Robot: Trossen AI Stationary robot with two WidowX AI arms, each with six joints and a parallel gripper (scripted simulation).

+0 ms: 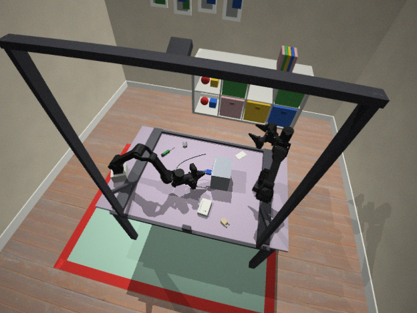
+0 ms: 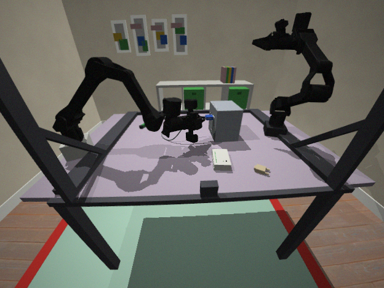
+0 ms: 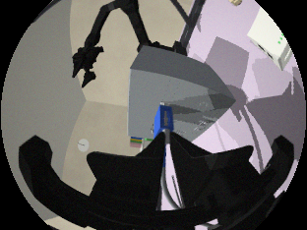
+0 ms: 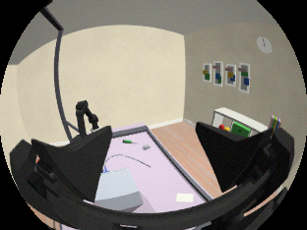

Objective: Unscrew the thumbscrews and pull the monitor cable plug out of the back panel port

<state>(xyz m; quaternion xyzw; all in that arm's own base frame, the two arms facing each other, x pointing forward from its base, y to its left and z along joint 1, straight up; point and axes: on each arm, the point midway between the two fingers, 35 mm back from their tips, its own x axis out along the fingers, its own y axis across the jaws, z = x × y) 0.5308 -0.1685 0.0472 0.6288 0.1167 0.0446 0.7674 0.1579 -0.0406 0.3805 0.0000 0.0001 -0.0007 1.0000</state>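
Now: left hand 3 cm short of the blue plug and 5 cm to the left of it. Round my left hand: back panel 5 cm ahead, 8 cm to the right, 3 cm below; then grey box 5 cm ahead, 14 cm to the right, 3 cm below; then white device 17 cm behind, 5 cm to the right, 10 cm below.
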